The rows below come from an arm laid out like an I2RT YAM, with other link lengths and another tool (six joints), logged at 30 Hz.
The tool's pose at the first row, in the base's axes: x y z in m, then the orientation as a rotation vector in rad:
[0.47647, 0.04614, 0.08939, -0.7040, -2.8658, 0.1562]
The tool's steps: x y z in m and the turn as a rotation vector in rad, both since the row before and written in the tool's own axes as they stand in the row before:
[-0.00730, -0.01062, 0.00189, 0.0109, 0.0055, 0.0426]
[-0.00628, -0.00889, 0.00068, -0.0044, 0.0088, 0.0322]
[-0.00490, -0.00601, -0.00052, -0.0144, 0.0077, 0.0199]
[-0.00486, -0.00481, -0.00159, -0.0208, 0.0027, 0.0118]
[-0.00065, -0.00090, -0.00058, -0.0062, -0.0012, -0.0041]
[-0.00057, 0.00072, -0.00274, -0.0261, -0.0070, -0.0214]
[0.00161, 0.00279, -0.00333, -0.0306, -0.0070, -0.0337]
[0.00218, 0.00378, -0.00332, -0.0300, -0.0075, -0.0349]
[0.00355, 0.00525, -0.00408, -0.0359, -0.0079, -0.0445]
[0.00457, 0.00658, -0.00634, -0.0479, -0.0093, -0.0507]
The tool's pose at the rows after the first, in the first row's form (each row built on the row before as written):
[0.47767, 0.03325, 0.08796, -0.7625, -2.8438, 0.1754]
[0.47857, 0.02238, 0.08778, -0.8083, -2.8258, 0.1701]
[0.47969, 0.01472, 0.08850, -0.8386, -2.8158, 0.1494]
[0.48147, 0.00810, 0.09000, -0.8594, -2.8150, 0.1209]
[0.48163, 0.00700, 0.09058, -0.8551, -2.8196, 0.1122]
[0.48305, 0.00733, 0.09308, -0.8314, -2.8419, 0.0756]
[0.48381, 0.01054, 0.09633, -0.7905, -2.8694, 0.0306]
[0.48443, 0.01482, 0.09970, -0.7471, -2.8965, -0.0138]
[0.48447, 0.02093, 0.10411, -0.6899, -2.9272, -0.0682]
[0.48412, 0.02836, 0.11111, -0.6244, -2.9610, -0.1410]

